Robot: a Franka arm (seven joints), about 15 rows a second.
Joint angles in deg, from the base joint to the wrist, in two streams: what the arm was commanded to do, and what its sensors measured. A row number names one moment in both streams.
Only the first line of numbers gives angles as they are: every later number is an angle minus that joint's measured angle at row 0.
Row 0, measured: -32.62 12.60 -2.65 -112.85 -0.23 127.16 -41.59
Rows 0 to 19, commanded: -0.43 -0.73 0.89 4.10 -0.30 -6.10 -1.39; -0.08 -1.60 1.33 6.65 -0.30 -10.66 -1.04; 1.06 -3.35 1.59 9.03 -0.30 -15.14 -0.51; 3.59 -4.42 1.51 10.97 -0.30 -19.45 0.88; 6.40 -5.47 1.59 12.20 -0.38 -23.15 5.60; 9.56 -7.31 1.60 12.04 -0.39 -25.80 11.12; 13.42 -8.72 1.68 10.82 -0.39 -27.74 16.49; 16.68 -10.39 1.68 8.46 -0.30 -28.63 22.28; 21.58 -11.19 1.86 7.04 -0.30 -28.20 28.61; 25.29 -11.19 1.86 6.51 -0.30 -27.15 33.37; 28.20 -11.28 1.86 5.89 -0.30 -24.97 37.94; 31.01 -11.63 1.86 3.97 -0.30 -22.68 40.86; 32.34 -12.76 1.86 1.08 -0.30 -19.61 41.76; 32.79 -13.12 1.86 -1.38 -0.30 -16.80 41.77; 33.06 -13.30 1.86 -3.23 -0.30 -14.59 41.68; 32.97 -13.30 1.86 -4.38 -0.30 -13.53 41.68; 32.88 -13.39 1.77 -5.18 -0.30 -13.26 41.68; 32.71 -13.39 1.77 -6.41 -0.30 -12.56 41.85; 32.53 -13.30 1.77 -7.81 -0.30 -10.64 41.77; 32.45 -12.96 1.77 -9.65 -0.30 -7.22 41.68
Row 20, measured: 32.88 -10.77 1.57 -4.68 0.02 -12.28 41.63
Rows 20 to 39, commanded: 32.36 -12.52 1.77 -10.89 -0.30 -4.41 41.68; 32.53 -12.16 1.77 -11.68 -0.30 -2.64 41.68; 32.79 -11.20 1.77 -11.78 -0.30 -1.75 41.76; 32.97 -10.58 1.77 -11.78 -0.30 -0.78 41.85; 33.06 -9.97 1.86 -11.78 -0.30 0.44 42.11; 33.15 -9.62 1.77 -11.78 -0.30 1.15 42.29; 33.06 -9.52 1.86 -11.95 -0.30 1.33 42.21; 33.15 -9.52 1.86 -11.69 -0.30 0.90 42.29; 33.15 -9.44 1.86 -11.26 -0.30 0.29 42.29; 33.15 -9.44 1.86 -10.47 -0.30 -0.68 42.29; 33.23 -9.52 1.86 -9.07 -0.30 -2.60 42.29; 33.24 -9.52 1.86 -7.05 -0.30 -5.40 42.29; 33.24 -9.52 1.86 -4.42 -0.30 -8.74 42.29; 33.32 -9.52 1.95 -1.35 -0.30 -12.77 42.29; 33.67 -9.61 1.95 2.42 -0.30 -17.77 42.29; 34.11 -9.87 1.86 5.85 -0.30 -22.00 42.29; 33.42 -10.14 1.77 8.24 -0.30 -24.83 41.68; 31.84 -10.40 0.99 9.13 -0.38 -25.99 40.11; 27.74 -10.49 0.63 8.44 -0.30 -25.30 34.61; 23.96 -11.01 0.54 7.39 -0.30 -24.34 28.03
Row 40, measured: 30.46 -10.99 0.97 8.14 -0.21 -24.22 37.11
